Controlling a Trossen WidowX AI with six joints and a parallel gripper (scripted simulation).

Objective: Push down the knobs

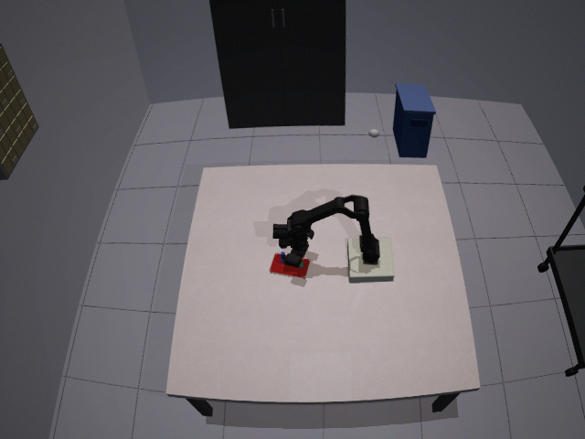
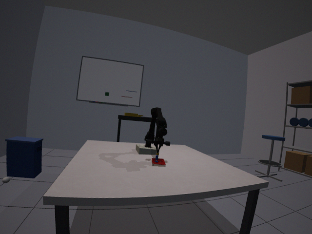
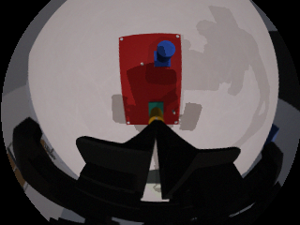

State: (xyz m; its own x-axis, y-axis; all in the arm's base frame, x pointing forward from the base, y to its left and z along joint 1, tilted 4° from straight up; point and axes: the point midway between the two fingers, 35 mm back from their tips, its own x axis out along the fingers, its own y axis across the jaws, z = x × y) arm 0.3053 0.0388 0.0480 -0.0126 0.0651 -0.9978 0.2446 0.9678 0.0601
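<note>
Now: gripper tip 1 cm above the yellow knob. The rest, counted from my gripper tip: blue knob (8 cm ahead, 2 cm to the right, 2 cm below).
</note>
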